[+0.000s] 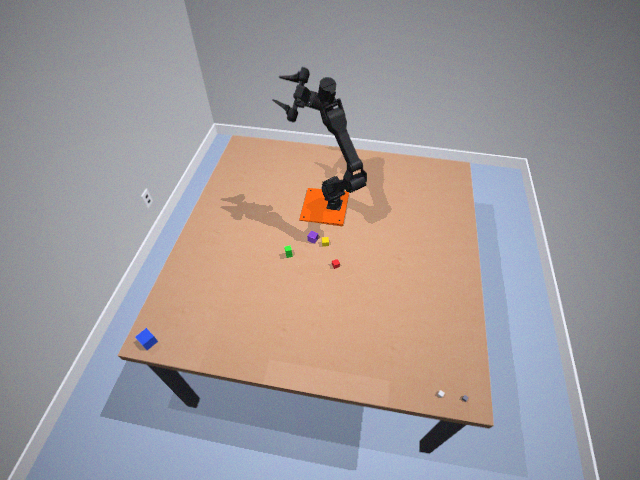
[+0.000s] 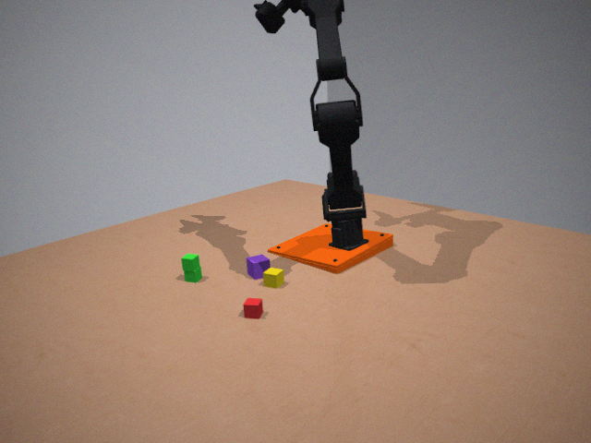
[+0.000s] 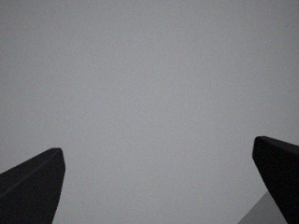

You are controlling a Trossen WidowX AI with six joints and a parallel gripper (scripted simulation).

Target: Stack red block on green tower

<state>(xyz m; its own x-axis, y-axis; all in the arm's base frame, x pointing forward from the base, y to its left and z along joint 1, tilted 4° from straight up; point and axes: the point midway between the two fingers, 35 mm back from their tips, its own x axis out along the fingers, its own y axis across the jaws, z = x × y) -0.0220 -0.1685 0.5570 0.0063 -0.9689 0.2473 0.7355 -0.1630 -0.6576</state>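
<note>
Now: gripper tip 310 mm short of the red block, 310 mm to the right of it and 560 mm above it. Round my gripper tip: blue cube 810 mm ahead, 270 mm to the right, 550 mm below; yellow cube 210 mm ahead, 240 mm to the left, 560 mm below; purple cube 200 mm ahead, 190 mm to the left, 560 mm below.
</note>
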